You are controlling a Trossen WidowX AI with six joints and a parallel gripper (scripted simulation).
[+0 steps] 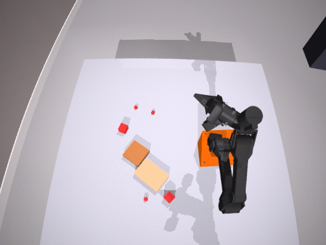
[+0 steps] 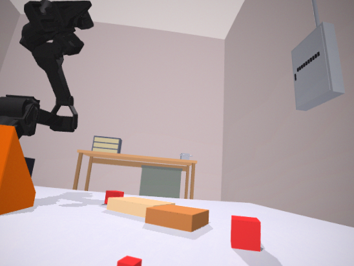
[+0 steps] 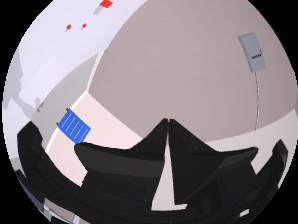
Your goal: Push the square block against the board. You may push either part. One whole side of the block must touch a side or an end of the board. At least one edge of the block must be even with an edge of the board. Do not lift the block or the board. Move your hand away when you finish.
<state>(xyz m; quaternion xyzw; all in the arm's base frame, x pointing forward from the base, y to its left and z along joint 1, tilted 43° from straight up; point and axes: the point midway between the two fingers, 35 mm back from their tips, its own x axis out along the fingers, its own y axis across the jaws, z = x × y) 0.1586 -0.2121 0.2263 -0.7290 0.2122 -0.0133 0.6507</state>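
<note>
The board is 45 cm below my gripper tip, 20 cm to the left of it and 14 cm ahead of it. Also, from my gripper tip: square block 45 cm below, 24 cm ahead, 9 cm to the left.
</note>
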